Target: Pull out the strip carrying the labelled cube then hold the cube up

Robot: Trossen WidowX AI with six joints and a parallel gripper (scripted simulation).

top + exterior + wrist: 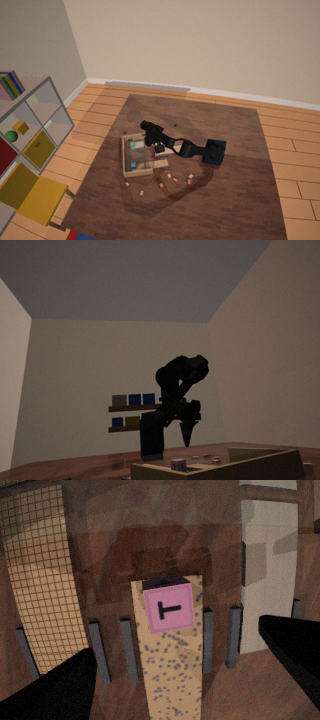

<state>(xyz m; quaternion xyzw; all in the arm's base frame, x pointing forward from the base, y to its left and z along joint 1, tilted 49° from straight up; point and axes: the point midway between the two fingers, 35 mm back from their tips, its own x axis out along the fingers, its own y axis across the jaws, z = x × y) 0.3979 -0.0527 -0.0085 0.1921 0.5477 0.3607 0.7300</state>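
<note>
My gripper tip is 40 mm above the pink labelled cube and 10 mm short of it. The rest, counted from my gripper tip: tan dotted strip (100 mm behind, 60 mm below, 30 mm to the right).
</note>
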